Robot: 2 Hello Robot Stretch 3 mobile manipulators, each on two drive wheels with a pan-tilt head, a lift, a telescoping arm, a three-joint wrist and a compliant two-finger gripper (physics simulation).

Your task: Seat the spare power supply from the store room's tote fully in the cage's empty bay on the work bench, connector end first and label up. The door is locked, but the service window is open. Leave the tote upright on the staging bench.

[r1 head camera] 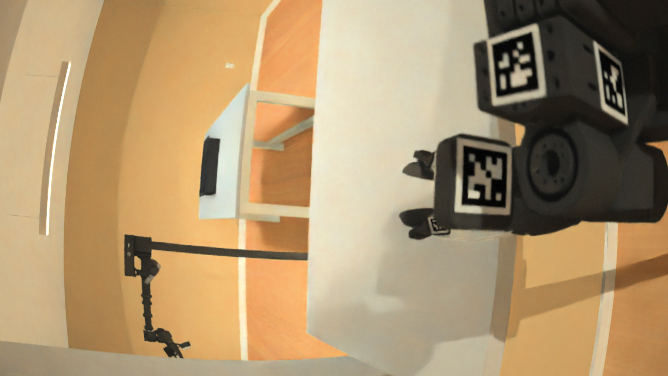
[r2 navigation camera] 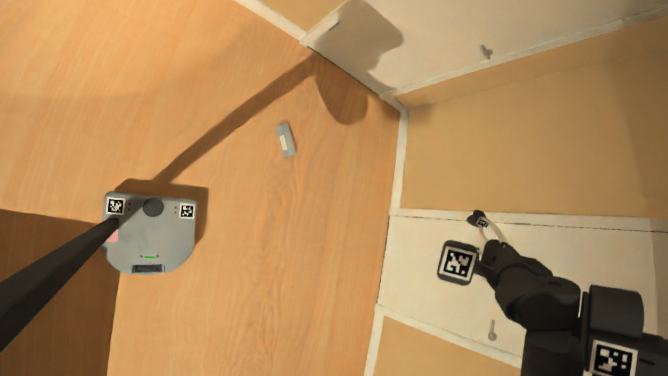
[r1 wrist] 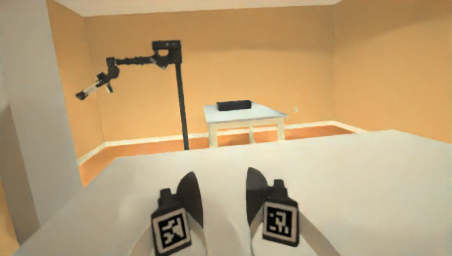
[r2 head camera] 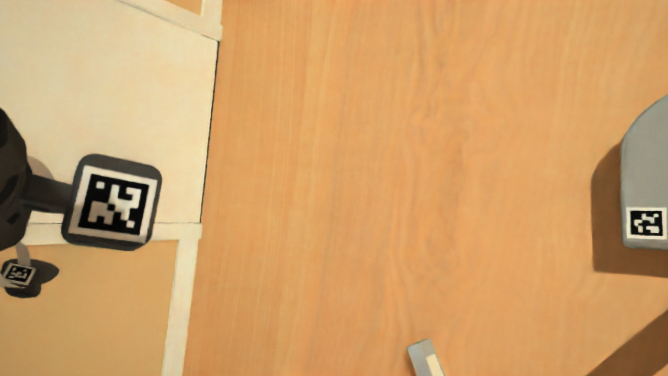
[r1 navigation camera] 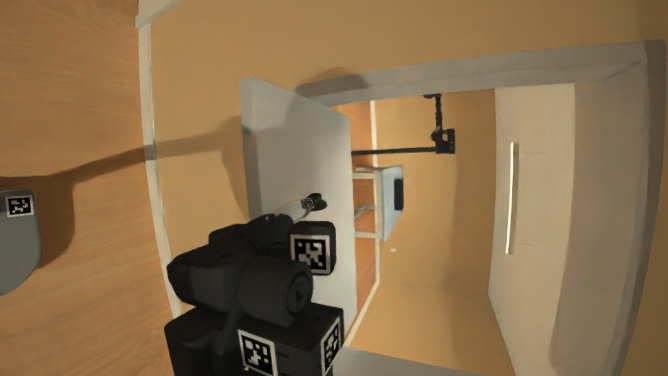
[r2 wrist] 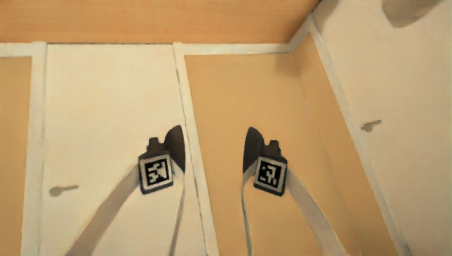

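The grey power supply (r2 head camera: 420,350) (r2 navigation camera: 291,148) lies on the wood floor with a pale label showing. Its connector end cannot be made out. r2's gripper (r2 wrist: 214,150) is open and empty, raised high in front of a wall and a white door, well away from the power supply. r1's gripper (r1 head camera: 416,194) (r1 wrist: 224,195) is open and empty over the white service window sill (r1 head camera: 360,125) (r1 navigation camera: 300,150) (r1 wrist: 350,170). The black tote (r1 head camera: 210,166) (r1 navigation camera: 398,194) (r1 wrist: 234,105) sits on the staging bench (r1 head camera: 227,170) (r1 navigation camera: 388,220) (r1 wrist: 260,113); its inside is hidden. The cage and work bench do not show.
r2's dark mast (r1 head camera: 225,250) (r1 navigation camera: 395,150) (r1 wrist: 182,110) rises beyond the window, left of the bench in the r1 wrist view. r2's grey base (r2 navigation camera: 150,237) (r2 head camera: 650,170) stands on the floor. White doors (r2 wrist: 110,120) (r2 wrist: 395,85) with handles stand beyond r2's fingers.
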